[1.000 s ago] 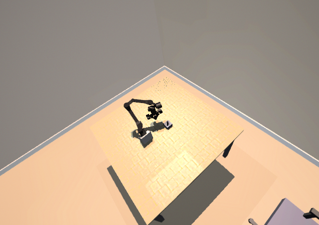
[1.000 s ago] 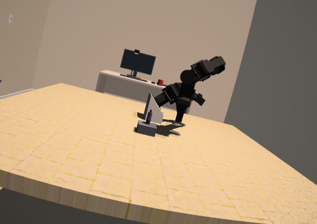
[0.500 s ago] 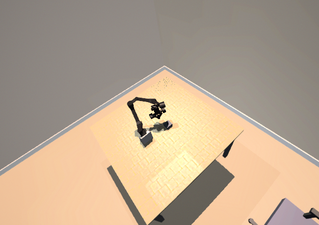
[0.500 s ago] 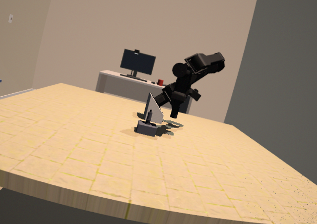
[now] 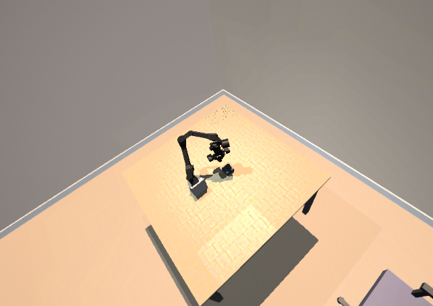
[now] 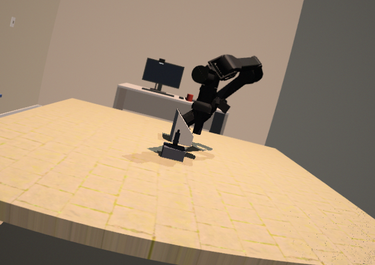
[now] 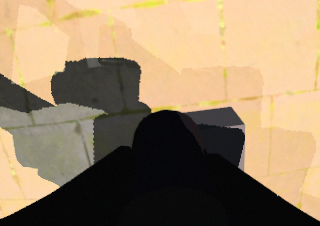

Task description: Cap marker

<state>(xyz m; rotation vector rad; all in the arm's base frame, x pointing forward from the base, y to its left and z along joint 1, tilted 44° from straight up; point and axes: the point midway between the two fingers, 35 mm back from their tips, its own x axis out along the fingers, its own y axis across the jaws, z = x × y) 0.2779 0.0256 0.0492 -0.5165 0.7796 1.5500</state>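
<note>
My gripper tip is 90 mm above the grey holder block, 60 mm to the left of it and 20 mm short of it. Also, from my gripper tip: dark cap (10 mm above).
</note>
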